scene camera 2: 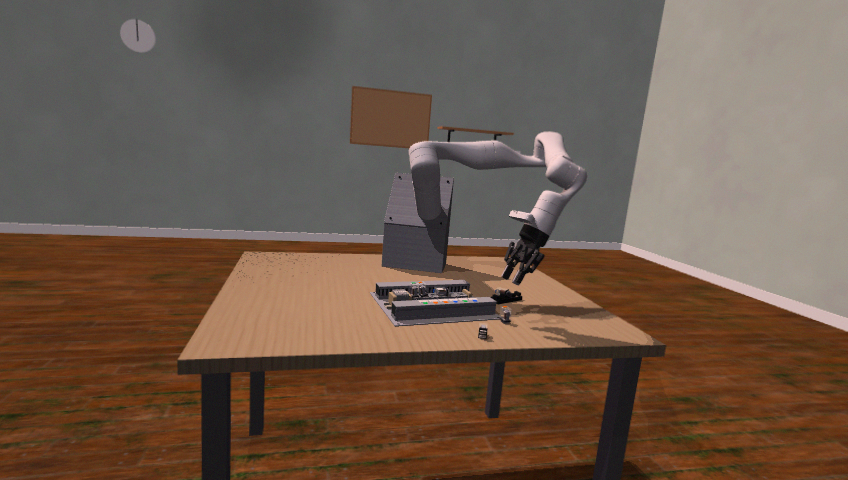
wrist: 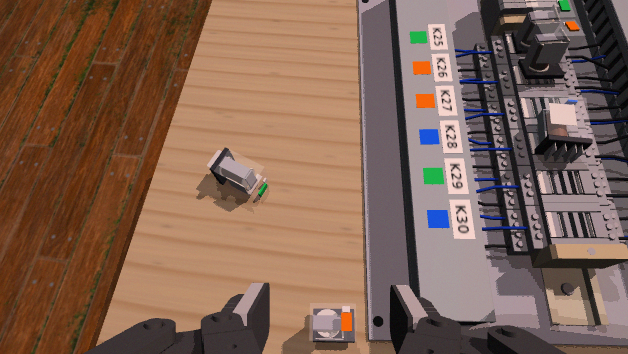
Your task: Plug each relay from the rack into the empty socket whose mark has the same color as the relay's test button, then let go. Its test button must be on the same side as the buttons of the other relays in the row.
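Pixels of known places: gripper, fingertip midpoint: (scene camera 2: 509,281) (wrist: 329,307); arm's base at its link origin: (scene camera 2: 428,209).
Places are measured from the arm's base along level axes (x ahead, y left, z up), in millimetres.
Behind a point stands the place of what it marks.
My gripper (scene camera 2: 512,278) @(x 552, y -94, z -111 mm) (wrist: 329,307) @(x 552, y -94, z -111 mm) is open and empty, high above the table. The orange-button relay (scene camera 2: 505,315) @(x 562, y -104, z -203 mm) (wrist: 327,325) @(x 555, y -92, z -187 mm) stands upright on the table beside the panel; in the wrist view it shows between and below the fingertips. The green-button relay (scene camera 2: 482,331) @(x 611, y -226, z -211 mm) (wrist: 235,175) @(x 600, y -208, z -202 mm) lies on its side. A blue-button relay (scene camera 2: 440,291) @(x 380, y -196, z -182 mm) (wrist: 562,120) @(x 374, y -186, z -177 mm) sits tilted over the socket row near K27 and K28, its pins showing. Empty sockets (wrist: 567,182) @(x 376, y -149, z -198 mm) (wrist: 570,218) @(x 383, y -125, z -201 mm) show near K29 and K30. Marks K25 to K30 run green, orange, orange, blue, green, blue. The black rack (scene camera 2: 507,295) @(x 404, y 55, z -216 mm) is below the gripper.
Clear-cased relays (wrist: 544,52) @(x 366, y -237, z -170 mm) stand at the row's far end, with green and orange patches beside them. The front duct (scene camera 2: 443,309) @(x 464, y -243, z -202 mm) (wrist: 452,280) @(x 477, y -101, z -187 mm) and rear duct (scene camera 2: 386,289) @(x 270, y -315, z -197 mm) flank the sockets. A tan end block (wrist: 580,255) @(x 396, y -100, z -189 mm) closes the row. The table edge is left in the wrist view.
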